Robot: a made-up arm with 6 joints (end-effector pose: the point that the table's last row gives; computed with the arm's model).
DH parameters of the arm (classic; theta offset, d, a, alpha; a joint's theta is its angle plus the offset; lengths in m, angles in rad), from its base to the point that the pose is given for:
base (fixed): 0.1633 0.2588 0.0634 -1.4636
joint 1: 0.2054 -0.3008 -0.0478 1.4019
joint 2: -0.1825 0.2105 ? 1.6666
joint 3: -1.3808 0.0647 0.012 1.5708
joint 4: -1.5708 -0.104 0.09 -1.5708
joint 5: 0 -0.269 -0.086 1.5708
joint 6: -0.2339 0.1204 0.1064 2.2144
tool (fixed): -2.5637 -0.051 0 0
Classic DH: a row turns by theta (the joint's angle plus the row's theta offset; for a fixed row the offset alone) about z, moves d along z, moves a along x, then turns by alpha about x.
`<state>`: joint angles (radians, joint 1 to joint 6).
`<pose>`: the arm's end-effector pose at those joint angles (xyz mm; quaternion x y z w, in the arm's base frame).
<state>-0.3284 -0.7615 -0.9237 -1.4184 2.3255 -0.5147</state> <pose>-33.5 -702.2 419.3 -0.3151 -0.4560 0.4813 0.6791</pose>
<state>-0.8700 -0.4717 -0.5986 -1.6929 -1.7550 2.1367</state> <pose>83.9 -572.3 219.5 0.3219 -0.4568 -0.7349 0.3842</pose>
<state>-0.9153 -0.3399 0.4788 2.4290 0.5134 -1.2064</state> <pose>273.9 -255.3 226.2 -0.0225 -0.4744 -0.8028 0.3605</pose>
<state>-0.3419 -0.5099 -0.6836 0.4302 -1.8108 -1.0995</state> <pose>213.5 -382.8 686.2 0.0267 0.7877 0.2963 0.5395</pose>
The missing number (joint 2, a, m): -0.0628
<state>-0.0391 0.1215 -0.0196 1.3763 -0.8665 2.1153</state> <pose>149.3 -184.4 602.5 -0.7790 -0.6200 0.0864 0.0352</pose>
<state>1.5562 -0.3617 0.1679 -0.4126 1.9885 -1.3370</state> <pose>740.8 -49.7 264.1 0.1538 -0.0898 -0.9438 0.2785</pose>
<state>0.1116 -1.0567 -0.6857 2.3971 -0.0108 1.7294</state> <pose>89.1 -107.8 362.4 0.8939 0.1910 -0.3340 0.2298</pose>
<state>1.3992 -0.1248 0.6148 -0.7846 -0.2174 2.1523</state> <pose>394.5 -446.4 423.5 -0.7569 0.0330 -0.2308 0.6106</pose>
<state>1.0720 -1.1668 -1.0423 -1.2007 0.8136 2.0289</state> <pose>380.9 -235.1 580.2 0.4210 -0.7995 0.2559 0.3436</pose>
